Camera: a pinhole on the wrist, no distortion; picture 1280 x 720 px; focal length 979.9 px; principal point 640.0 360.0 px. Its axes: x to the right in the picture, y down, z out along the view. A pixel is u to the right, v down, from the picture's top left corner.
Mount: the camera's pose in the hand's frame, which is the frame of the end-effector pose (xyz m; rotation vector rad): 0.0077 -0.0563 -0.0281 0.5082 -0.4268 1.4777
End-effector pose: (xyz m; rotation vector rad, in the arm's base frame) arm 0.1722 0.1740 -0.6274 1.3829 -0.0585 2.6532
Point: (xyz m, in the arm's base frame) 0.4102 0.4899 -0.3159
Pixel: 605.9 82.1
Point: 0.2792 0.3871 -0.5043
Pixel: 463.5 145.2
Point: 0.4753 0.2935 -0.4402
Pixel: 977.8 447.5
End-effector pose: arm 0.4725 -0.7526 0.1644 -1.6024 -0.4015 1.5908
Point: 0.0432 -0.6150 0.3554
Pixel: 1219.2 661.0
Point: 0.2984 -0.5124 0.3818
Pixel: 664.4 415.6
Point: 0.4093 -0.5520 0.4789
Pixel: 262.2 639.3
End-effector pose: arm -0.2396 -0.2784 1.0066 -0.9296 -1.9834 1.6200
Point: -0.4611 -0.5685 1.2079
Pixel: 644.3 598.7
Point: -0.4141 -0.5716 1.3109
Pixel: 382.7 691.9
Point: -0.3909 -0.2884 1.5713
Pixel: outside the picture
